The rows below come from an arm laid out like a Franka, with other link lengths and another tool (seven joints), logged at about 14 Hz.
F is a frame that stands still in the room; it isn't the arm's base.
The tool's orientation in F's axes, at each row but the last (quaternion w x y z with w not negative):
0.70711, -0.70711, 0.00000, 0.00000
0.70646, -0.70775, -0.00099, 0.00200
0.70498, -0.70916, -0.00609, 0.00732
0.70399, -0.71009, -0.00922, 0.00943
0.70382, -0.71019, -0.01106, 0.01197
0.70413, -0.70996, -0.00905, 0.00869
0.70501, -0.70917, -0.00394, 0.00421
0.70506, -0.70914, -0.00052, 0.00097
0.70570, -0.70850, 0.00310, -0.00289
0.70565, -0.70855, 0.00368, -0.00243
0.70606, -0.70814, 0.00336, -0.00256
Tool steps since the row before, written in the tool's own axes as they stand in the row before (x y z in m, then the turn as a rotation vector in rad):
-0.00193, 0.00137, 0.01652, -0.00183, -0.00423, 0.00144
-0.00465, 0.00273, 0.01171, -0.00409, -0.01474, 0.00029
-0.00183, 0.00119, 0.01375, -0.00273, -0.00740, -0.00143
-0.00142, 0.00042, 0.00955, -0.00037, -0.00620, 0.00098
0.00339, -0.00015, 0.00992, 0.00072, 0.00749, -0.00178
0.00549, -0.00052, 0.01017, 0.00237, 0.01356, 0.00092
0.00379, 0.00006, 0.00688, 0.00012, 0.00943, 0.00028
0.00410, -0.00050, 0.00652, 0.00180, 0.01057, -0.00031
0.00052, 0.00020, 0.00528, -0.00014, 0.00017, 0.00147
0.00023, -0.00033, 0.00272, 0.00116, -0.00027, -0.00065
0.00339, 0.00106, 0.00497, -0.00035, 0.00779, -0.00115
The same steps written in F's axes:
-0.00193, 0.01652, -0.00137, -0.00183, 0.00144, 0.00423
-0.00470, 0.01169, -0.00274, -0.00407, 0.00030, 0.01475
-0.00209, 0.01371, -0.00127, -0.00269, -0.00144, 0.00741
-0.00167, 0.00951, -0.00050, -0.00039, 0.00102, 0.00619
0.00307, 0.01003, 0.00006, 0.00077, -0.00182, -0.00747
0.00523, 0.01031, 0.00044, 0.00235, 0.00087, -0.01357
0.00371, 0.00692, -0.00010, 0.00011, 0.00023, -0.00943
0.00409, 0.00653, 0.00046, 0.00179, -0.00037, -0.01057
0.00056, 0.00527, -0.00022, -0.00013, 0.00147, -0.00018
0.00025, 0.00272, 0.00032, 0.00115, -0.00066, 0.00027
0.00343, 0.00494, -0.00108, -0.00037, -0.00117, -0.00779

